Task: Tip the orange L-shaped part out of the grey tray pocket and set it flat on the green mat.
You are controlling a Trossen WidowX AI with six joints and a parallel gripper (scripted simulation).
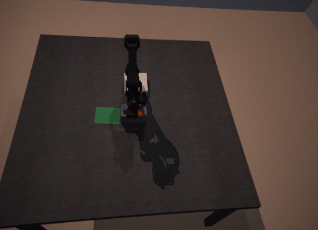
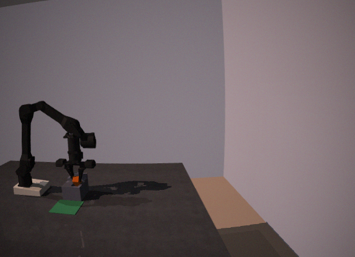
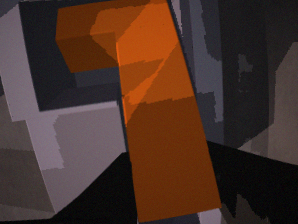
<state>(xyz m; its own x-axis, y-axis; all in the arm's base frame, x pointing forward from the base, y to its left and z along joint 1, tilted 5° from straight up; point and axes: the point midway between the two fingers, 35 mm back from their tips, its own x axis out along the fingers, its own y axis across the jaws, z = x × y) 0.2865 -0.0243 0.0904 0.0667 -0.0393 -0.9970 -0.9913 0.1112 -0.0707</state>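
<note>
Now: the green mat 30 mm behind my gripper tip, 140 mm to the right of it and 90 mm below it. The rest, counted from my gripper tip: orange L-shaped part: 10 mm behind, 40 mm to the left, 30 mm below.
</note>
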